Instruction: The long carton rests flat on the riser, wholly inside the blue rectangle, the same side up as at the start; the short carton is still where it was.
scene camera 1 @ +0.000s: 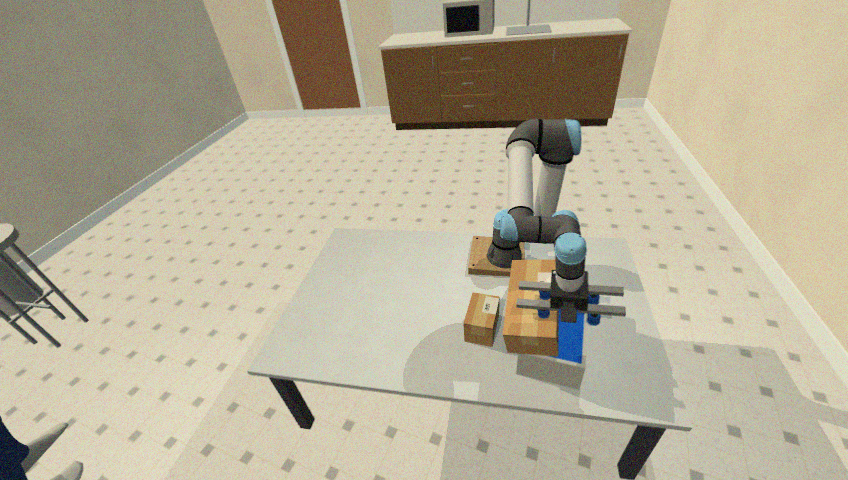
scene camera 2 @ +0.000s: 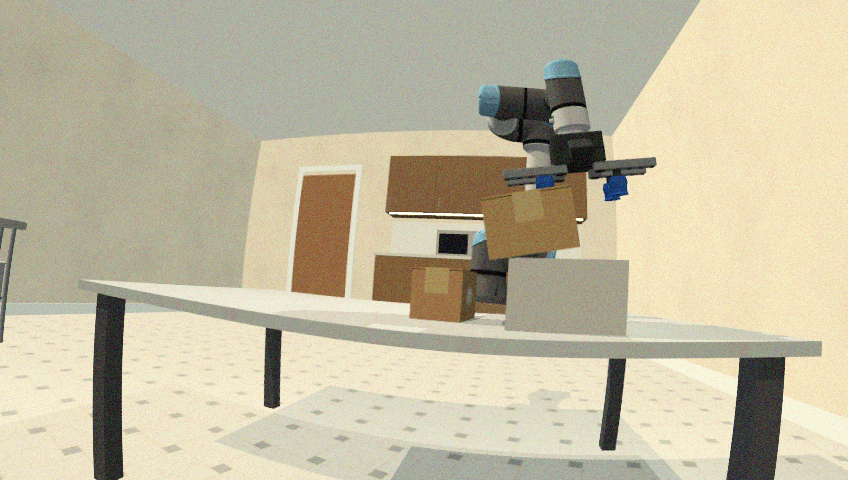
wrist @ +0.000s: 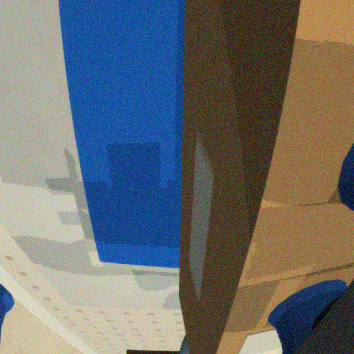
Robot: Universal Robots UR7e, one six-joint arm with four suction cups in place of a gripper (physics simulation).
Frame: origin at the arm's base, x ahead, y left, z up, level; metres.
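Seen in the pictures: hand, its tool point: (scene camera 2: 581, 200) (wrist: 125, 237); arm's base, origin of its link: (scene camera 1: 504, 257) (scene camera 2: 484, 303).
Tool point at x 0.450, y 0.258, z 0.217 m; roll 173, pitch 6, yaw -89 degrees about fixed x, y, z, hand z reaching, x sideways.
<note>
Pixels of each thing's top centre, then the offset from my tool point to it. Level surfaces: height alone.
- grey riser, centre of its top: (wrist: 185, 162) (scene camera 2: 567, 266) (scene camera 1: 556, 316) 0.071 m back, 0.025 m right, 0.124 m down
- blue rectangle, centre of its top: (wrist: 185, 162) (scene camera 1: 556, 316) 0.071 m back, 0.025 m right, 0.124 m down
- short carton, centre of its top: (scene camera 2: 447, 270) (scene camera 1: 482, 309) 0.058 m back, 0.279 m right, 0.140 m down
- table, height of its surface: 0.246 m down
The long brown carton (scene camera 1: 532, 343) (scene camera 2: 530, 228) (wrist: 315, 130) hangs from the left-hand cups of my suction gripper (scene camera 1: 568, 304) (scene camera 2: 578, 159), tilted with its left side lower in the scene camera 2 view. It is partly over the grey riser (scene camera 1: 550, 369) (scene camera 2: 568, 297) and sticks out past its left side. Its low edge is about level with the riser top; contact cannot be told. The blue rectangle (scene camera 1: 571, 342) (wrist: 125, 75) shows right of the carton; the rest is hidden. The right-hand cups hang free. The short carton (scene camera 1: 479, 324) (scene camera 2: 437, 304) stands on the table, left of the riser.
The arm's wooden base board (scene camera 1: 480, 261) lies behind the cartons on the table (scene camera 1: 368, 309) (scene camera 2: 333, 324). A stool (scene camera 1: 7, 234) stands at the far left. A person's feet (scene camera 1: 50, 443) show at the lower left. A kitchen counter (scene camera 1: 505, 77) is at the back.
</note>
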